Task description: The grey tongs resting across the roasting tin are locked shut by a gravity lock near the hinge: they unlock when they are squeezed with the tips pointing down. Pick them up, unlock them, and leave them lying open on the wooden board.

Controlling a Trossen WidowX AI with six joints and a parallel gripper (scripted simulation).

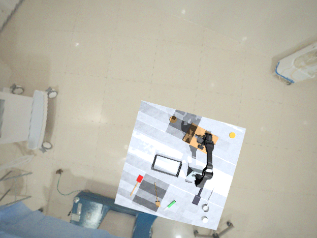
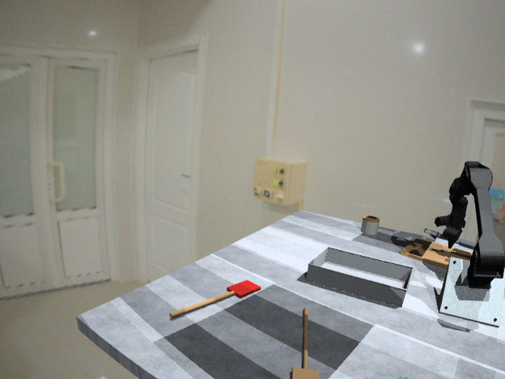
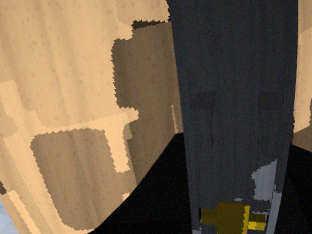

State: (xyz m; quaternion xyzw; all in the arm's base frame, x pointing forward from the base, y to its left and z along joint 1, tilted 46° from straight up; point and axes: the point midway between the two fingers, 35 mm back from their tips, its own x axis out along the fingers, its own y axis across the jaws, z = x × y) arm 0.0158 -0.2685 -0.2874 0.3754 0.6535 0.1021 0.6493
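Now: gripper tip 4 cm above the wooden board. Also, from my gripper tip: yellow disc (38 cm behind, 9 cm to the right, 4 cm below); then cork-lidded jar (36 cm ahead, 18 cm to the right, 1 cm below); then yellow lock piece (1 cm to the left, 4 cm above).
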